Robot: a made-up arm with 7 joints.
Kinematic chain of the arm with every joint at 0, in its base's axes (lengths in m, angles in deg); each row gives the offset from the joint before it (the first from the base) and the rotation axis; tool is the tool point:
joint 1: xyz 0 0 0.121 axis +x
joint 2: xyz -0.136 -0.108 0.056 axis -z
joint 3: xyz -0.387 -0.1 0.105 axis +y
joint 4: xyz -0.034 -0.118 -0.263 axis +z
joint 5: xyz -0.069 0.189 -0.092 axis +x
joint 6: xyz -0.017 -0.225 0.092 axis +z
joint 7: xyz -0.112 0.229 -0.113 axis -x
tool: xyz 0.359 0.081 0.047
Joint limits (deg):
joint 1: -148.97..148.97
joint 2: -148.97..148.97
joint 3: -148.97..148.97
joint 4: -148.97..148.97
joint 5: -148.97..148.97
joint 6: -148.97..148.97
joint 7: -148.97..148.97
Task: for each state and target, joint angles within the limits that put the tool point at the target. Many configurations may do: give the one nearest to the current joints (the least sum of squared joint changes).
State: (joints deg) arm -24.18 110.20 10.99 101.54 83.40 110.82 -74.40
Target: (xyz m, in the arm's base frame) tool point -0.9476 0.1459 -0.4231
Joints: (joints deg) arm -38.31 75.95 22.26 96.07 98.07 138.77 -62.44
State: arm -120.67 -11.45 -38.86 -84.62 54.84 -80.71 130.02
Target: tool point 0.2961 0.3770 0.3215
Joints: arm -140.40 -9.46 -71.42 -75.76 68.95 -68.44 128.67
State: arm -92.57 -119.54 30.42 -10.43 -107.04 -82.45 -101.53
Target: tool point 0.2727 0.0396 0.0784
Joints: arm -105.78 -148.97 36.53 -55.76 -63.88 -57.86 -92.03
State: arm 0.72 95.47 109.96 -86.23 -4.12 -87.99 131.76
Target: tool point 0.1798 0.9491 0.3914
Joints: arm -13.45 126.64 94.32 -89.87 16.52 -93.90 132.41
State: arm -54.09 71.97 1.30 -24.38 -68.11 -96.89 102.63
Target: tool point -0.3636 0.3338 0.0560
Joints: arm -67.62 93.26 2.62 -17.65 -82.82 -96.88 105.60
